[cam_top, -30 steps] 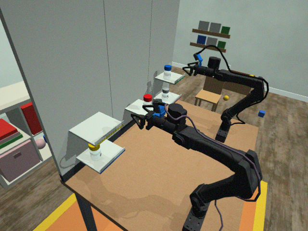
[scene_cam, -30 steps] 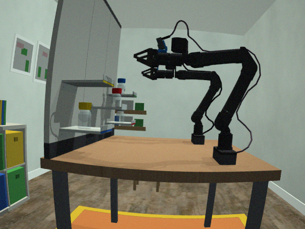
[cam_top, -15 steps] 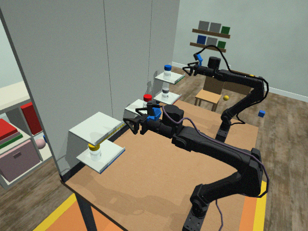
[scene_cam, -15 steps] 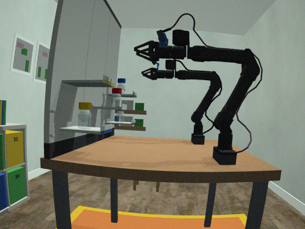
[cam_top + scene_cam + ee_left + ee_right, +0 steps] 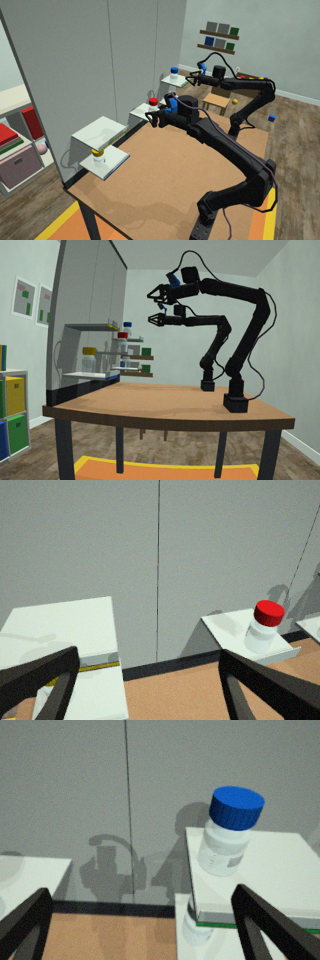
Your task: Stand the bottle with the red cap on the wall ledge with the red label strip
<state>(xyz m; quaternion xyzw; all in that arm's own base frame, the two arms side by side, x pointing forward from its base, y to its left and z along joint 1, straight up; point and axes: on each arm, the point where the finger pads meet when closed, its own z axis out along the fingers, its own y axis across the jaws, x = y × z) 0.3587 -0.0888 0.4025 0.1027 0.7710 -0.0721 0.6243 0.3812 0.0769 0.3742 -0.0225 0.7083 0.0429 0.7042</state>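
Now: the red-capped bottle 240 mm to the left of my right hand, 160 mm below it and 130 mm ahead of it. The rest, counted from my right hand: blue-capped bottle (140 mm ahead, 100 mm to the right, 70 mm below); then grey wall panel (270 mm ahead, 230 mm to the left, 30 mm above); then grey-capped bottle (260 mm below, 140 mm ahead, 100 mm to the right).
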